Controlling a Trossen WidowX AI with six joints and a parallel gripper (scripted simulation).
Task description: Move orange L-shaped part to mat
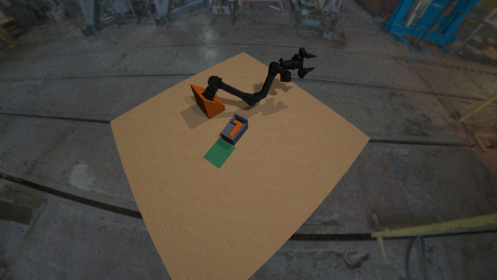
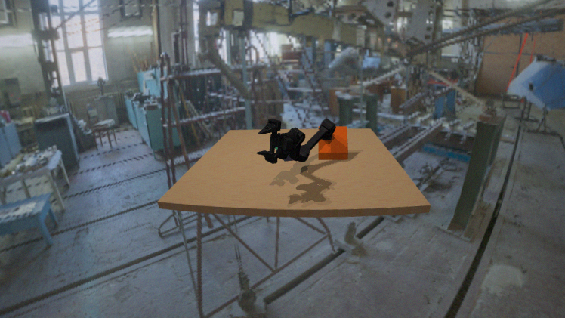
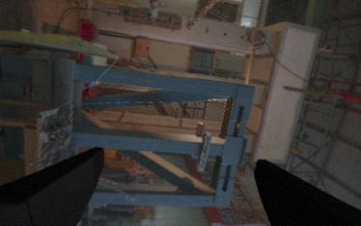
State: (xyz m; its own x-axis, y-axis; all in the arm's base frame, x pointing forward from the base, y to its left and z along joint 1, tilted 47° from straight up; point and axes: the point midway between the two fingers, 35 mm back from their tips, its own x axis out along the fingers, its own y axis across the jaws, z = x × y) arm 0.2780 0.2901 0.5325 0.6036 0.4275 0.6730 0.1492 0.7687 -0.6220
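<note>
The orange L-shaped part is 580 mm to the right of my gripper tip, 240 mm below it and 60 mm behind it. Also, from my gripper tip: green mat 740 mm to the right, 300 mm below, 10 mm behind.
</note>
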